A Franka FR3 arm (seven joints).
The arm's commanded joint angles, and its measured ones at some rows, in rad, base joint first. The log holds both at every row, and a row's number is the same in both.
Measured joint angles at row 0: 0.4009 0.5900 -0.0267 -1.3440 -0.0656 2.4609 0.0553
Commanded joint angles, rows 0 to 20: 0.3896 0.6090 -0.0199 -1.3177 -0.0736 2.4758 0.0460; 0.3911 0.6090 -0.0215 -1.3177 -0.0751 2.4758 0.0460; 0.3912 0.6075 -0.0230 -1.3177 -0.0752 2.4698 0.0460; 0.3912 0.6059 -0.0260 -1.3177 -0.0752 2.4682 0.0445; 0.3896 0.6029 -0.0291 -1.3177 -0.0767 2.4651 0.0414; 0.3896 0.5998 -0.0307 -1.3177 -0.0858 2.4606 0.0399; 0.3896 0.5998 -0.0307 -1.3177 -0.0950 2.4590 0.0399; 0.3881 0.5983 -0.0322 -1.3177 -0.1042 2.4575 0.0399; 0.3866 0.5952 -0.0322 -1.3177 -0.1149 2.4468 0.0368; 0.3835 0.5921 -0.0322 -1.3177 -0.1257 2.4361 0.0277; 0.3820 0.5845 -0.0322 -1.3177 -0.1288 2.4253 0.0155; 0.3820 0.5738 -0.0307 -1.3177 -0.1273 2.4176 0.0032; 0.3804 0.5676 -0.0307 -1.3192 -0.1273 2.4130 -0.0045; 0.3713 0.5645 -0.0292 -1.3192 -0.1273 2.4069 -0.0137; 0.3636 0.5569 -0.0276 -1.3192 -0.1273 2.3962 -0.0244; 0.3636 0.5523 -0.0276 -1.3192 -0.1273 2.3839 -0.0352; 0.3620 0.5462 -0.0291 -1.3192 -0.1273 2.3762 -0.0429; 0.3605 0.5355 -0.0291 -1.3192 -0.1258 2.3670 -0.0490; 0.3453 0.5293 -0.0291 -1.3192 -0.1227 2.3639 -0.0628; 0.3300 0.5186 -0.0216 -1.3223 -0.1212 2.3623 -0.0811; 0.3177 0.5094 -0.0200 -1.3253 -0.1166 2.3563 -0.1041
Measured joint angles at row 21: 0.3657 0.5469 -0.0442 -1.3188 -0.1111 2.3879 -0.0372
